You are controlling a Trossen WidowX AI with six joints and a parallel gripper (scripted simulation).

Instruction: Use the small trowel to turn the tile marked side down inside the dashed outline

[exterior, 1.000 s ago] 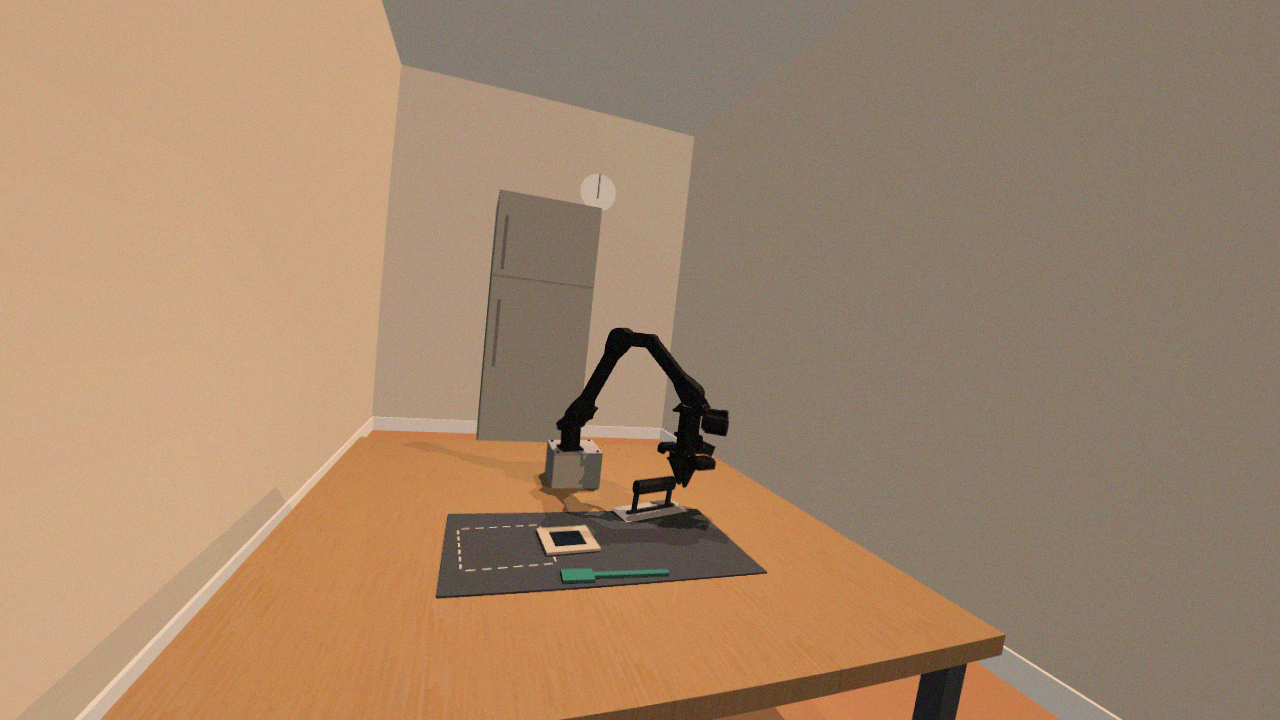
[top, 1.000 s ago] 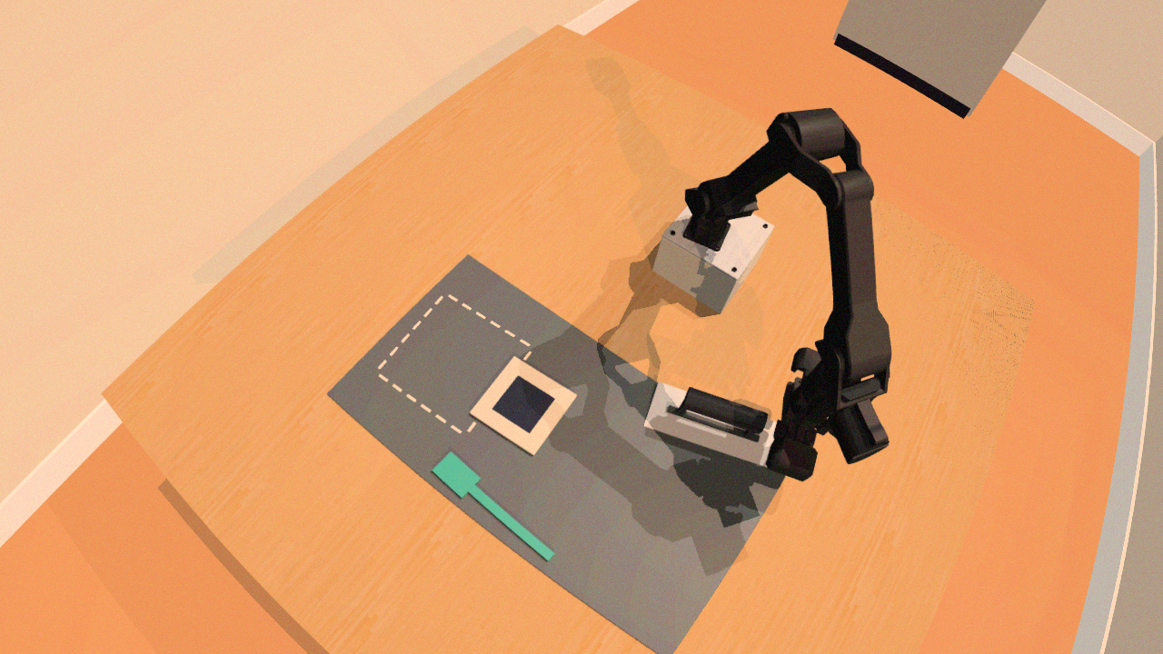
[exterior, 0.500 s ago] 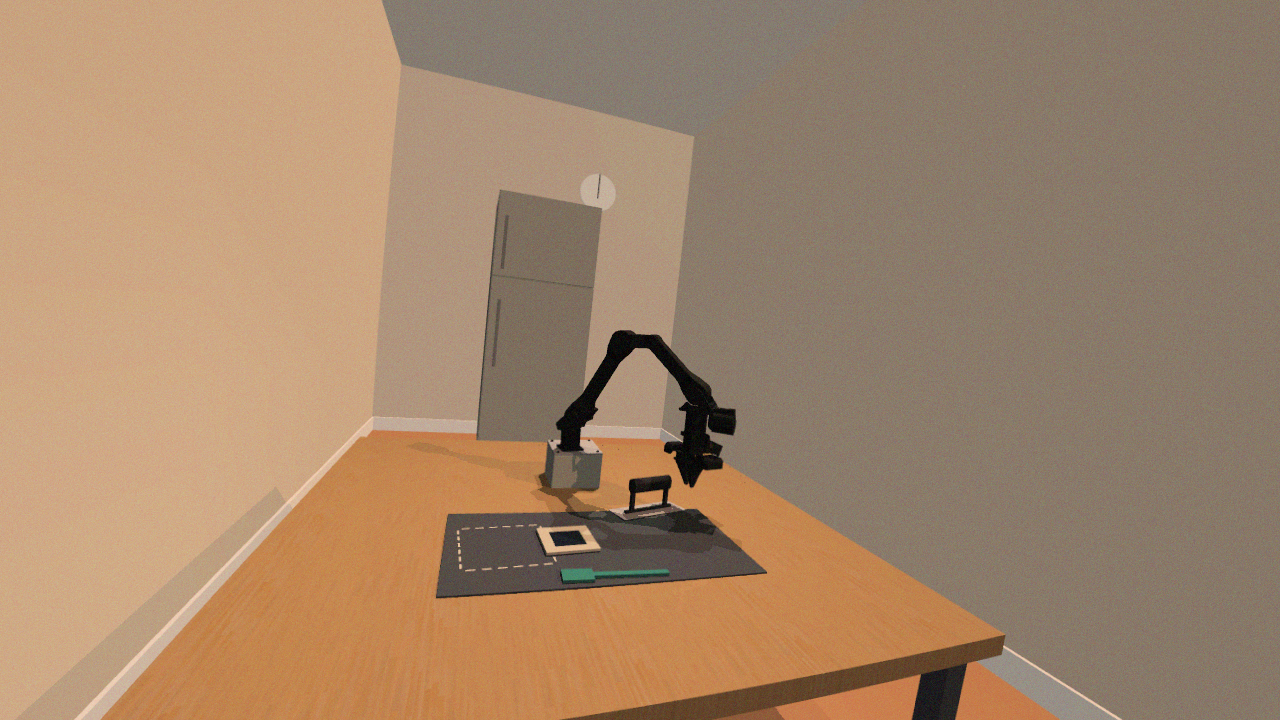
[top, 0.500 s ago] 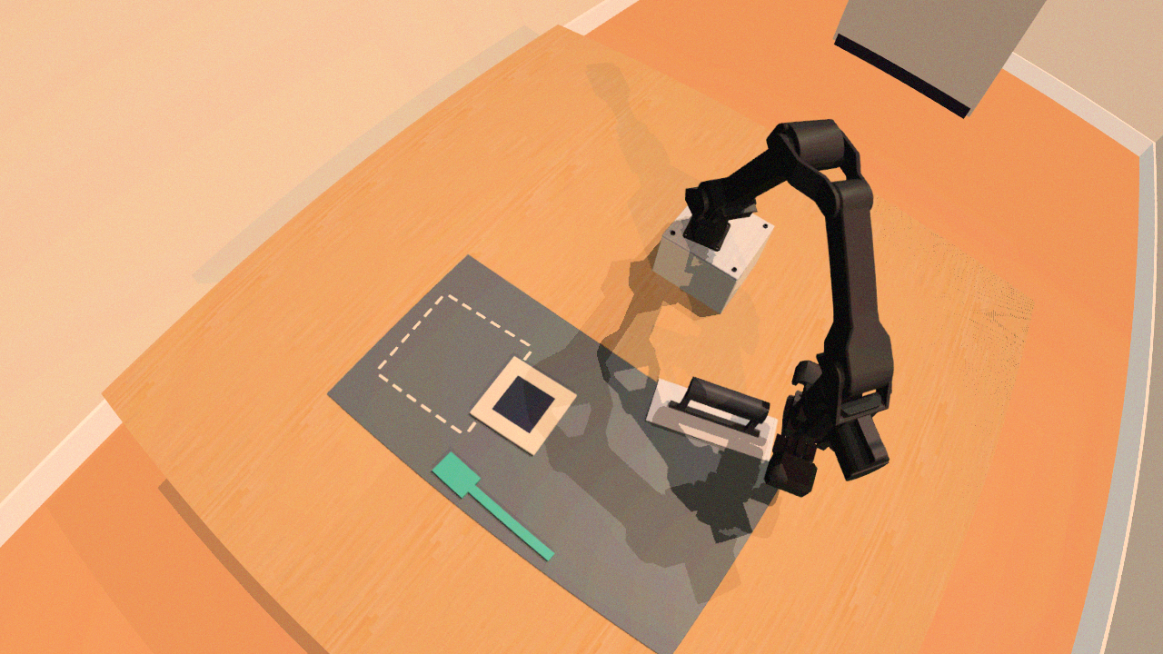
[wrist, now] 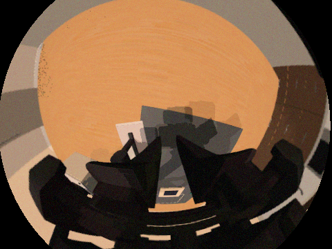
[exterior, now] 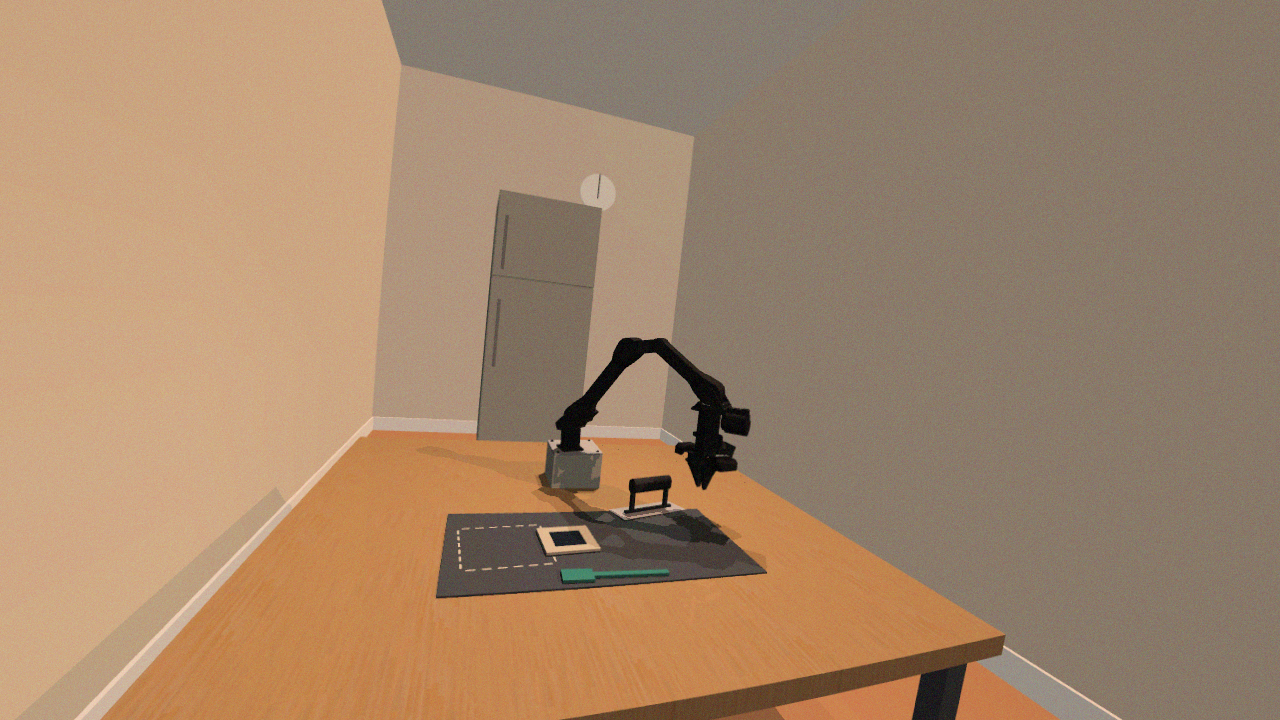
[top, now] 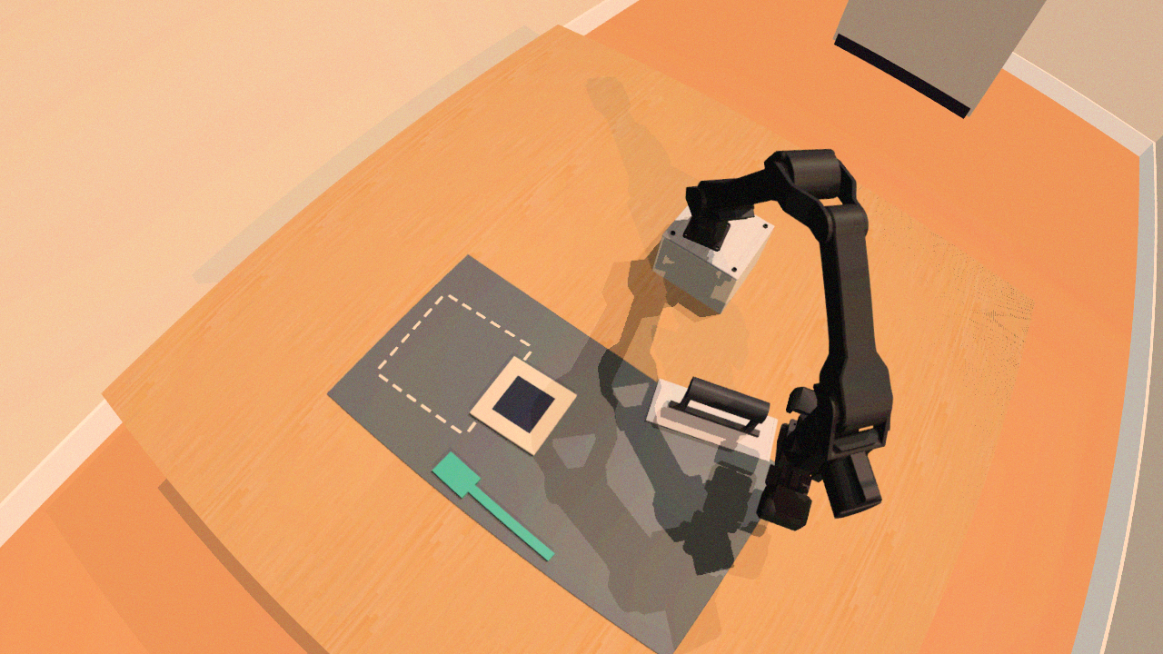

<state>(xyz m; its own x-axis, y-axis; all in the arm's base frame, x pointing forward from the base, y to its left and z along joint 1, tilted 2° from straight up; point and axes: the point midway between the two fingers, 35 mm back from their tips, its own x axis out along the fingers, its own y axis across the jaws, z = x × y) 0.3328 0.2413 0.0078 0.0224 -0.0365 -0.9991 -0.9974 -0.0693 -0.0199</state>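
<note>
Now: gripper tip 80 mm past the trowel, 80 mm to the left of it and 40 mm above it. The rest, counted from my gripper tip: green flat tool (190 mm ahead, 350 mm to the right, 80 mm below); square tile (40 mm ahead, 370 mm to the right, 80 mm below); grey mat (60 mm ahead, 310 mm to the right, 100 mm below).
</note>
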